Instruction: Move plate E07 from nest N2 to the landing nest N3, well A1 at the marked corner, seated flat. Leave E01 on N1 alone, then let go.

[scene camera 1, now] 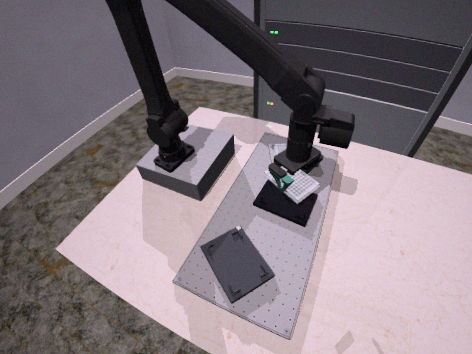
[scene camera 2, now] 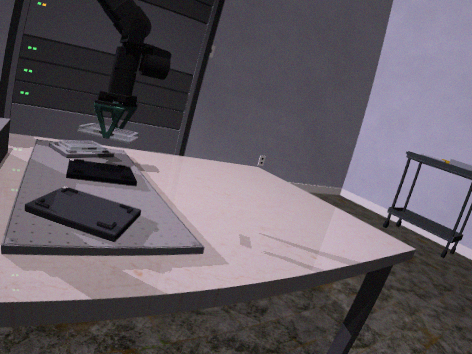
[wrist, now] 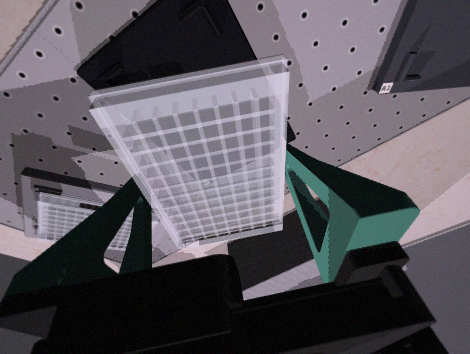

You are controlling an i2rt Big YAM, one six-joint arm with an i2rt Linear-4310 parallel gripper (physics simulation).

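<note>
My gripper [scene camera 1: 295, 177] [scene camera 2: 114, 132] [wrist: 212, 165] is shut on the clear, gridded plate E07 [scene camera 1: 304, 187] [scene camera 2: 129, 135] [wrist: 210, 145], with a green finger at each long side. It holds E07 well above the board, past the far side of the black nest N3 [scene camera 1: 285, 204] [scene camera 2: 100, 172] [wrist: 175, 45]. N3's marked corner cannot be made out. The dark grey nest N2 [scene camera 1: 237, 265] [scene camera 2: 82, 212] [wrist: 435, 45] bears no plate; its A1 label [wrist: 385, 88] shows in the wrist view. Plate E01 [scene camera 2: 82, 146] [wrist: 75, 220] sits on N1 [scene camera 2: 107, 154] [wrist: 30, 210], partly hidden by the gripper in scene camera 1.
The perforated board [scene camera 1: 280, 250] [scene camera 2: 150, 230] [wrist: 320, 45] carries the nests. The grey block [scene camera 1: 202, 175] under the arm's base stands left of it. A dark rack cabinet [scene camera 1: 360, 115] stands behind the table, and a cart [scene camera 2: 425, 220] stands far right.
</note>
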